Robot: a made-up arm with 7 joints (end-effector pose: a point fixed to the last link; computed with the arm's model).
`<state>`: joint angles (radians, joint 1 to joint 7).
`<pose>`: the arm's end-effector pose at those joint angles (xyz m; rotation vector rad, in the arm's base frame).
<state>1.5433 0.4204 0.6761 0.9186 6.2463 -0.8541 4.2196</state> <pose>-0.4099 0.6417 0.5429 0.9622 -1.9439 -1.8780</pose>
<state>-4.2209 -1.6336 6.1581 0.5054 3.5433 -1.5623 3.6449</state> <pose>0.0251 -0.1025 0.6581 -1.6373 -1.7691 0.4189</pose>
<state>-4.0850 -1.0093 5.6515 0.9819 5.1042 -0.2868 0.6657</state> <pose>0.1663 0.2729 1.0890 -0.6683 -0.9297 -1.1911</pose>
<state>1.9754 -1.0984 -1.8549 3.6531 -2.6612 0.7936 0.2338</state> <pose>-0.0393 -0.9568 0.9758 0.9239 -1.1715 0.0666</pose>
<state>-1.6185 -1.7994 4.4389 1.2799 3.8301 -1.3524 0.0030</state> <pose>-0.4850 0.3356 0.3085 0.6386 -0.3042 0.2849</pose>
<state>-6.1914 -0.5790 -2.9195 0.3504 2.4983 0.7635 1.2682</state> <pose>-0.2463 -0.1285 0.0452 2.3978 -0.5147 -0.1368</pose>
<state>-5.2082 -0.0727 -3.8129 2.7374 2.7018 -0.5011 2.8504</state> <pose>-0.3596 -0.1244 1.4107 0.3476 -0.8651 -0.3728</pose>
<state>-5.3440 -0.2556 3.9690 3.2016 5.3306 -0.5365 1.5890</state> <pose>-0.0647 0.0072 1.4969 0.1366 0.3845 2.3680</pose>
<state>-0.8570 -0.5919 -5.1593 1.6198 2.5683 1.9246 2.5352</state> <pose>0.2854 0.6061 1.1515 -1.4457 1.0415 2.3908</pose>
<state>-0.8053 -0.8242 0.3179 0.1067 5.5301 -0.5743 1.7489</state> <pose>0.3619 -0.0483 0.5680 -1.8511 1.2592 -1.5686</pose>
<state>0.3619 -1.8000 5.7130 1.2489 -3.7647 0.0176 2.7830</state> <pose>-0.2181 -0.5530 0.8996 0.5384 -0.5119 2.5903</pose>
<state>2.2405 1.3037 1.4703 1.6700 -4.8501 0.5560 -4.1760</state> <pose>-1.0026 0.0525 0.4944 1.0502 -0.4846 -0.6304</pose>
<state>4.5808 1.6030 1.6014 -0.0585 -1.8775 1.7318 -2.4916</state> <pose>0.2121 0.1492 0.2685 -1.1411 2.6437 -0.4000</pose>
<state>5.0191 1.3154 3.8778 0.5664 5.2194 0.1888 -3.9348</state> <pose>-0.4554 -0.0050 0.7605 -1.0218 -0.9171 -0.4012</pose>
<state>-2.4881 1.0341 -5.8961 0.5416 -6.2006 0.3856 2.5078</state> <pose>-0.0457 -0.3009 -0.0731 1.8970 1.8614 1.2536</pose>
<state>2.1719 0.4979 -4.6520 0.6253 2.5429 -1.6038 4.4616</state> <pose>-0.3176 -0.0779 0.4949 0.1919 2.6023 1.0073</pose>
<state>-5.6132 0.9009 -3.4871 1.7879 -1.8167 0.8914 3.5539</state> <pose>-0.0414 0.3298 1.4024 -1.2164 0.5244 1.7395</pose>
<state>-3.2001 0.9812 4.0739 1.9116 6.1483 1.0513 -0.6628</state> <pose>-0.3549 0.5815 1.1857 0.9723 1.4613 1.7167</pose>
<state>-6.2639 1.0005 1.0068 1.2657 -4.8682 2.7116 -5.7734</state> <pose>0.4190 0.5293 0.5240 -0.1460 -0.8328 2.4838</pose>
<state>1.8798 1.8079 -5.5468 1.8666 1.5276 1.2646 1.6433</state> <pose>-0.7083 0.4630 -0.1921 0.9246 -0.8428 -1.1952</pose>
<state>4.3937 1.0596 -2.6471 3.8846 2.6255 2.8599 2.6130</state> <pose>-0.1003 -0.7400 0.3544 -0.9981 -1.6476 -1.4267</pose>
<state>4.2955 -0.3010 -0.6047 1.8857 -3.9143 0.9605 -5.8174</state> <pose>-0.4513 -0.1370 1.3880 0.0701 0.6289 -2.4716</pose>
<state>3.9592 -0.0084 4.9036 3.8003 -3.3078 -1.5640 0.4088</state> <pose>0.1791 -0.0761 1.2283 -1.0283 0.8030 2.6284</pose>
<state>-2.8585 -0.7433 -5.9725 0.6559 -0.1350 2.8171 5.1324</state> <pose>-0.1173 -0.1070 0.6797 -1.0816 1.2954 -0.1683</pose>
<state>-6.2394 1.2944 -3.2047 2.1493 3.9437 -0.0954 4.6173</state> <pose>0.6669 -0.0245 1.2266 0.2699 0.1183 2.2741</pose>
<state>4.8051 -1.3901 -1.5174 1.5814 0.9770 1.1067 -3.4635</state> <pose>-0.7980 0.4510 0.6155 0.8221 -0.2272 -0.4158</pose>
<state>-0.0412 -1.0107 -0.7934 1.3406 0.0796 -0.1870 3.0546</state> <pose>-0.2271 -0.5372 1.1564 0.8026 0.5581 -0.2559</pose>
